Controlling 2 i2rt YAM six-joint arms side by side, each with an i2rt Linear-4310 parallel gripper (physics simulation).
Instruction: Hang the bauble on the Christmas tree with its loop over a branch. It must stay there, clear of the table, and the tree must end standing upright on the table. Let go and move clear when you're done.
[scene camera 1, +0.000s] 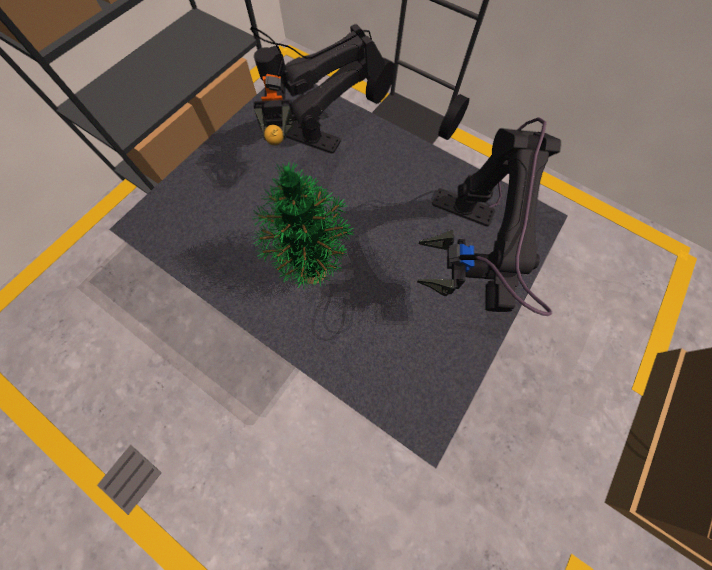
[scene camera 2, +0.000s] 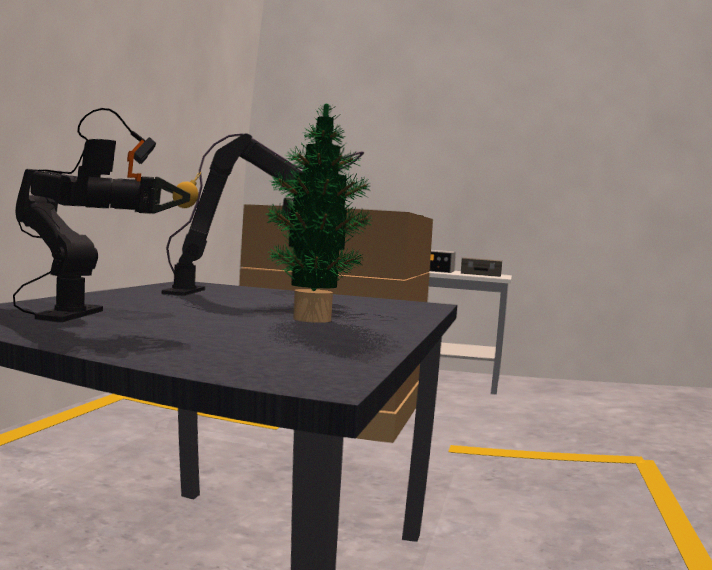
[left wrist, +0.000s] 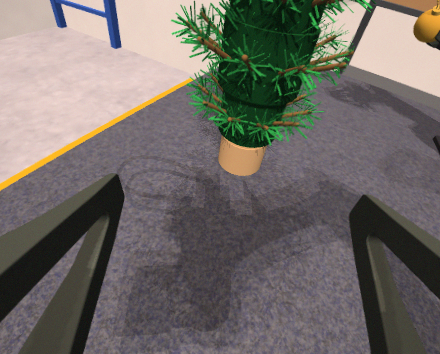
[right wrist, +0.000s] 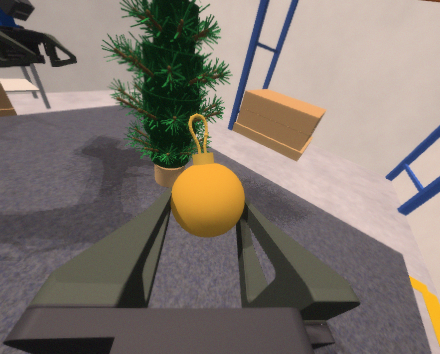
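Pixels of known places: left gripper, fingertip midpoint: (scene camera 1: 418, 261) (left wrist: 240, 195) (right wrist: 58, 59); right gripper, fingertip midpoint: (scene camera 1: 274, 138) (scene camera 2: 188, 197) (left wrist: 426, 28) (right wrist: 206, 198); left arm's base, origin of the base link: (scene camera 1: 462, 207) (scene camera 2: 184, 291); right arm's base, origin of the base link: (scene camera 1: 312, 138) (scene camera 2: 70, 314).
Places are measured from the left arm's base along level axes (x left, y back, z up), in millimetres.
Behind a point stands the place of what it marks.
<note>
The green tree (scene camera 1: 302, 228) @[y -454, x -310, z 347 mm] (scene camera 2: 317, 219) @[y -419, x -404, z 209 mm] (left wrist: 265, 65) @[y -396, x -261, z 209 mm] (right wrist: 172, 85) @[y -360, x -384, z 259 mm] stands upright on its wooden base (scene camera 2: 312, 305) @[y -417, x -385, z 34 mm] (left wrist: 241, 158) @[y -404, x -307, z 40 mm] on the dark table (scene camera 1: 403, 380) @[y -597, x 20, z 0 mm] (scene camera 2: 237, 362) @[y -375, x -841, z 0 mm]. My right gripper (scene camera 1: 273, 129) @[y -188, x -550, z 238 mm] (scene camera 2: 185, 195) @[y -188, x -550, z 238 mm] (right wrist: 206, 198) @[y -188, x -550, z 238 mm] is shut on the orange bauble (scene camera 1: 273, 137) @[y -201, x -541, z 256 mm] (scene camera 2: 185, 191) (left wrist: 427, 26) @[y -195, x -531, z 243 mm] (right wrist: 207, 190) @[y -169, x -556, z 264 mm], held well above the table, apart from the tree. In the right wrist view the bauble's loop (right wrist: 197, 115) @[y -200, x -527, z 289 mm] points up from its cap, in front of the tree in the picture. My left gripper (scene camera 1: 419, 261) @[y -364, x -71, z 229 mm] (left wrist: 240, 195) @[y -364, x -71, z 229 mm] is open and empty, at the tree's right in scene camera 1.
A shelf unit with cardboard boxes (scene camera 1: 166, 141) stands beyond the table's upper-left edge in scene camera 1. A hand truck (scene camera 1: 454, 115) stands behind the arms. A large carton (scene camera 2: 338, 237) shows behind the tree in scene camera 2.
</note>
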